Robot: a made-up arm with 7 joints.
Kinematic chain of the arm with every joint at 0, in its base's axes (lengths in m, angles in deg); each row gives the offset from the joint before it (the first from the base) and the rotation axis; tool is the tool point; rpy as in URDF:
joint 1: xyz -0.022 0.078 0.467 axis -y
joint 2: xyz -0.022 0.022 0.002 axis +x
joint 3: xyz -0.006 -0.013 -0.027 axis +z
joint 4: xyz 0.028 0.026 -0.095 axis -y
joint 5: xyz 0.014 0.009 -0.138 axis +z
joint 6: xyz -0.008 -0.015 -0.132 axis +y
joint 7: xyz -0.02 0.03 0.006 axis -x
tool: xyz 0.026 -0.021 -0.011 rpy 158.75 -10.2 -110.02
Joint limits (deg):
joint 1: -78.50..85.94
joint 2: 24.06..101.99
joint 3: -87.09..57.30
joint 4: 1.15..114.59
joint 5: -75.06..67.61
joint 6: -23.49..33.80
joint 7: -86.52..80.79
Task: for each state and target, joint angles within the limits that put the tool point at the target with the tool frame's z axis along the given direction. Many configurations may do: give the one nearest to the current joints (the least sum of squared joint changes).
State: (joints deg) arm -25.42 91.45 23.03 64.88 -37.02 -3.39 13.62
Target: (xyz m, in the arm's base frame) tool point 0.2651 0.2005 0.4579 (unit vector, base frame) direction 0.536 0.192 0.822
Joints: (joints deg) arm -23.94 89.65 13.56 92.70 -38.71 33.80 -41.12
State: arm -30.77 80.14 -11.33 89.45 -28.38 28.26 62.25
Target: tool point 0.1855 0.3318 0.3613 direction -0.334 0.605 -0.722
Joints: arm -18.07 74.96 1.78 60.51 -15.85 22.44 56.62
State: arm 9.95 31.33 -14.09 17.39 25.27 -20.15 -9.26
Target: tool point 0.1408 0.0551 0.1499 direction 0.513 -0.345 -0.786
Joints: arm -4.22 24.06 -41.83 55.76 25.94 -22.67 3.31
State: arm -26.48 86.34 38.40 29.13 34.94 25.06 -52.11
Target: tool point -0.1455 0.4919 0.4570 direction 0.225 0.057 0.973
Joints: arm -75.91 65.81 20.24 1.15 20.87 33.80 -86.46
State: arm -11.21 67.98 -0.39 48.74 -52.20 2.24 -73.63
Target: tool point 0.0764 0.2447 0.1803 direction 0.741 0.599 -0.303
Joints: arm -49.24 47.27 -2.70 74.30 -34.37 0.27 -41.29
